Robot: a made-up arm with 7 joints.
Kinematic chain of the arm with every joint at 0, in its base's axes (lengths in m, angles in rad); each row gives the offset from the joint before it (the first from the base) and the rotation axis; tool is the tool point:
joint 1: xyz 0 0 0 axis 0 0.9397 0.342
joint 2: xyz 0 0 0 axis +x
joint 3: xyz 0 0 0 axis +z
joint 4: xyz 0.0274 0 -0.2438 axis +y
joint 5: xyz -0.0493 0 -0.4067 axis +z
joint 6: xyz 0 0 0 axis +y
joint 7: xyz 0 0 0 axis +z
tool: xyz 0 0 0
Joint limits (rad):
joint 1: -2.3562..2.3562
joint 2: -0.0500..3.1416
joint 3: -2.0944..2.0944
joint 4: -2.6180..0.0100
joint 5: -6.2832..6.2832
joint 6: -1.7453..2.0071
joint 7: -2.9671..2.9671
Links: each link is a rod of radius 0.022 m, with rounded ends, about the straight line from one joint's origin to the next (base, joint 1, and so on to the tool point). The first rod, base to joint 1, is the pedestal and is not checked.
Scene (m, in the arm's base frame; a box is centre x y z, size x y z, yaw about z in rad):
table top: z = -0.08
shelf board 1: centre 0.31 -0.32 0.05 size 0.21 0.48 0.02 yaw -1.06
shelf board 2: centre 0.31 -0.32 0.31 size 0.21 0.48 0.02 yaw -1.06
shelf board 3: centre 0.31 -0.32 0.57 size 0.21 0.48 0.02 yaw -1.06
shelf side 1: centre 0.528 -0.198 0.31 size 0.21 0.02 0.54 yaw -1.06
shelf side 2: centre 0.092 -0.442 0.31 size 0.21 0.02 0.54 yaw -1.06
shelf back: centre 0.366 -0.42 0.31 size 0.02 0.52 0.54 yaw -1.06
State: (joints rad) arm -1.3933 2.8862 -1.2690 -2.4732 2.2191 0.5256 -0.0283
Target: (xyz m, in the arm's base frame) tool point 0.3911 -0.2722 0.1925
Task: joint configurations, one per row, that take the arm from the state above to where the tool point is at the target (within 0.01 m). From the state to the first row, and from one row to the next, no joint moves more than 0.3 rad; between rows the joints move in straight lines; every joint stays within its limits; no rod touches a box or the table.
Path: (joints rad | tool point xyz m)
1: -1.4660 2.6094 -1.2683 -2.3517 2.2191 0.5256 -0.0283 | 0.2727 0.1687 0.1428
2: -1.5387 2.3325 -1.2675 -2.2302 2.2191 0.5256 -0.0283 | 0.3214 0.1300 0.1569
3: -1.6114 2.0557 -1.2668 -2.1088 2.2191 0.5256 -0.0283 | 0.3642 0.0749 0.1712
4: -1.6841 1.7788 -1.2660 -1.9873 2.2191 0.5256 -0.0283 | 0.3966 0.0041 0.1843
5: -1.7568 1.5020 -1.2653 -1.8658 2.2191 0.5256 -0.0283 | 0.4140 -0.0801 0.1941
6: -1.8295 1.2251 -1.2645 -1.7443 2.2191 0.5256 -0.0283 | 0.4129 -0.1739 0.1979
7: -1.9022 0.9483 -1.2638 -1.6229 2.2191 0.5256 -0.0283 | 0.3911 -0.2722 0.1925

